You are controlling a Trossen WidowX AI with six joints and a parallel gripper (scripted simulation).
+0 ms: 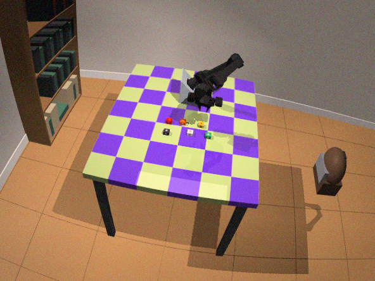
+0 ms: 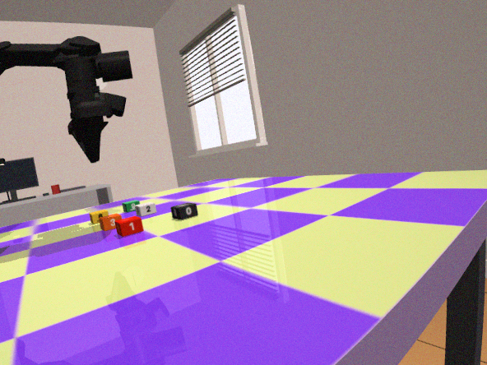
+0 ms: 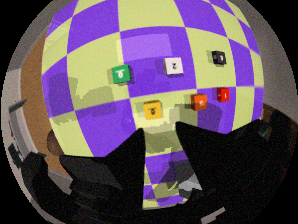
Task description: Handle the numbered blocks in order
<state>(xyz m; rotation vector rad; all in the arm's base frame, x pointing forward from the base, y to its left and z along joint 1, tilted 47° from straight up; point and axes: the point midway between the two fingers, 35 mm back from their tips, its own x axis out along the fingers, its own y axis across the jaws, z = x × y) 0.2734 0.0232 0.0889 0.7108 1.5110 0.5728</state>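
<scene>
Now: the green block 7 cm ahead of my gripper tip, 4 cm to the left of it and 11 cm below it. Also, from my gripper tip: orange block marked 3: 2 cm behind, 10 cm to the right, 11 cm below; then yellow block: 1 cm behind, 11 cm below; then white block marked 2: 6 cm ahead, 6 cm to the right, 11 cm below.
</scene>
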